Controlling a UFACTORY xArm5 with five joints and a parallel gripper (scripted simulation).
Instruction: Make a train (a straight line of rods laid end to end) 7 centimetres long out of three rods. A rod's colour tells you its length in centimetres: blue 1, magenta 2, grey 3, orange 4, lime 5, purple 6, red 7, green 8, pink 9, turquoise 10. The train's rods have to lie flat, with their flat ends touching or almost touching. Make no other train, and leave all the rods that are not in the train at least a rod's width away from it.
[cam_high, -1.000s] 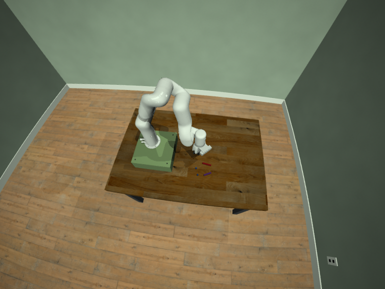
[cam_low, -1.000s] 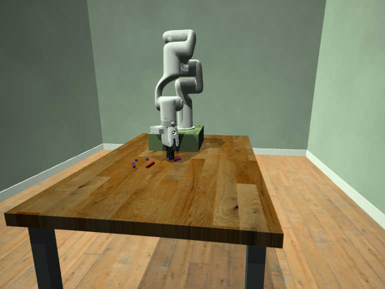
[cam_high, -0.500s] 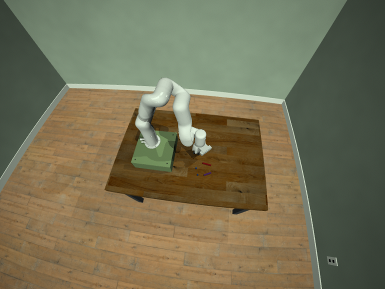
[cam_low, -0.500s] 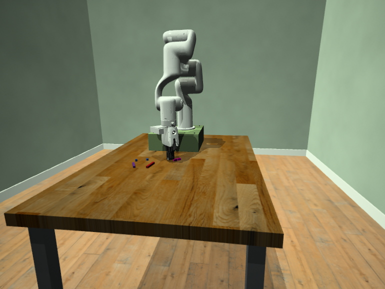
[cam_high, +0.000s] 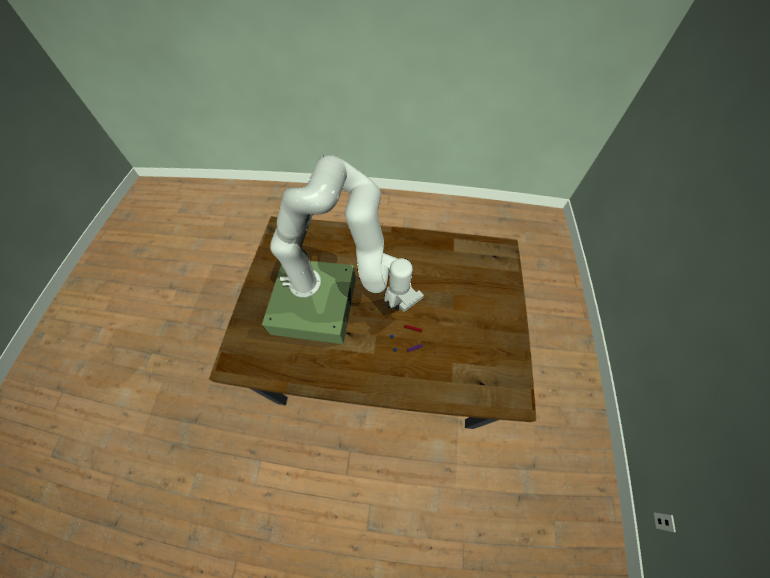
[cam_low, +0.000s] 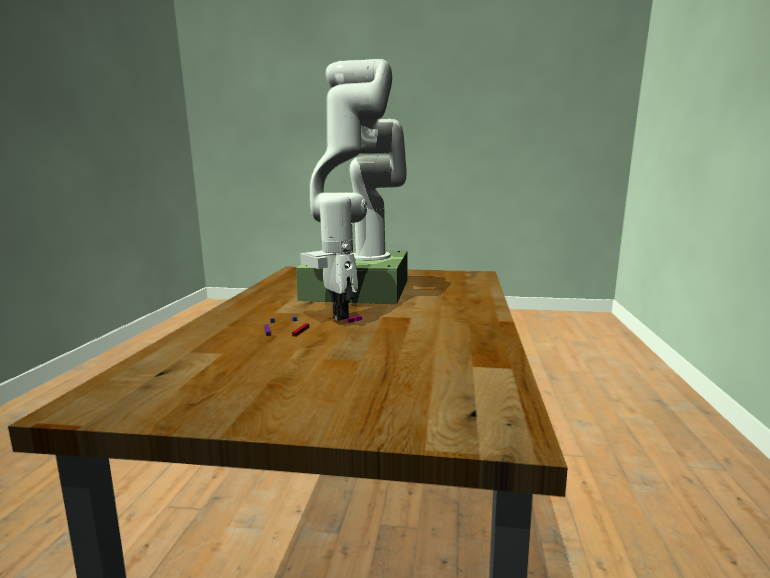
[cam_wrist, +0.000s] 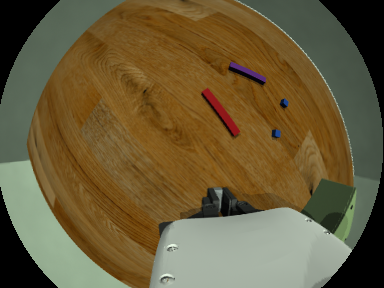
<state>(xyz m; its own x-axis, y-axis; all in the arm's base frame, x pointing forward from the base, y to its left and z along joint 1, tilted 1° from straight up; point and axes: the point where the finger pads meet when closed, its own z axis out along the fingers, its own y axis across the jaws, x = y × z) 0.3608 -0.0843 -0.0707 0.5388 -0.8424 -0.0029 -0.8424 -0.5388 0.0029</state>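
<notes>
Right now the grey rod is 20 mm below my hand. Also, from my hand: red rod (60 mm ahead, 90 mm to the right, 30 mm below); then purple rod (50 mm ahead, 180 mm to the right, 30 mm below).
</notes>
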